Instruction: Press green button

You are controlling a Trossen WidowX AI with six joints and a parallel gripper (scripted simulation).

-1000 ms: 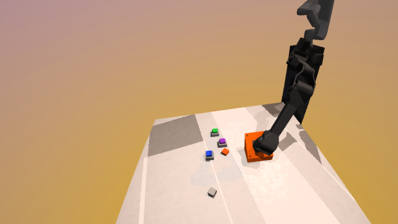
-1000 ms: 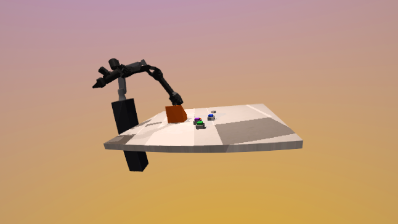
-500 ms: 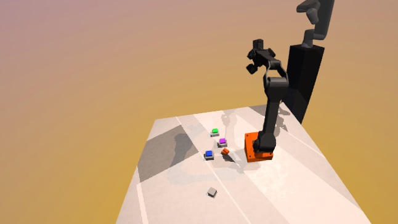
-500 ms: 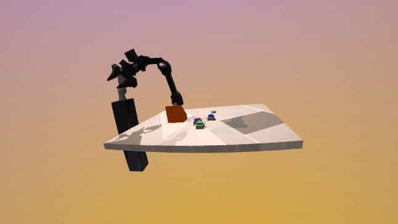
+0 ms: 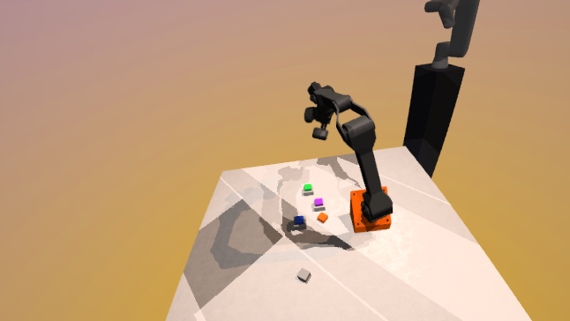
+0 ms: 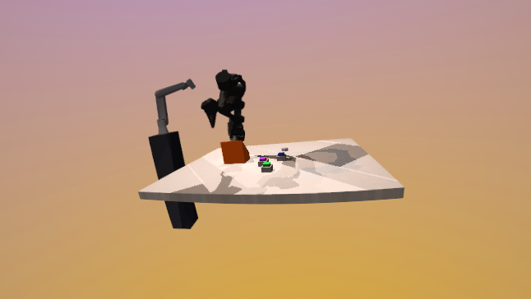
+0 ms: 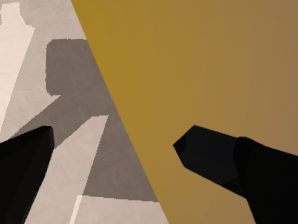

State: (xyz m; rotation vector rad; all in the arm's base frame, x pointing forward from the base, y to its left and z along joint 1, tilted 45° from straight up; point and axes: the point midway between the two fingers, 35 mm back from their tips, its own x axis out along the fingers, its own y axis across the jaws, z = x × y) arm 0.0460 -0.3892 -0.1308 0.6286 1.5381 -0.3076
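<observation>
The green button lies 14 cm ahead of my gripper tip, 16 cm to the left of it and 19 cm below it. Round my gripper tip: small orange block (11 cm ahead, 33 cm to the left, 22 cm below); then blue button (20 cm ahead, 33 cm to the left, 19 cm below); then purple button (11 cm ahead, 26 cm to the left, 19 cm below).
</observation>
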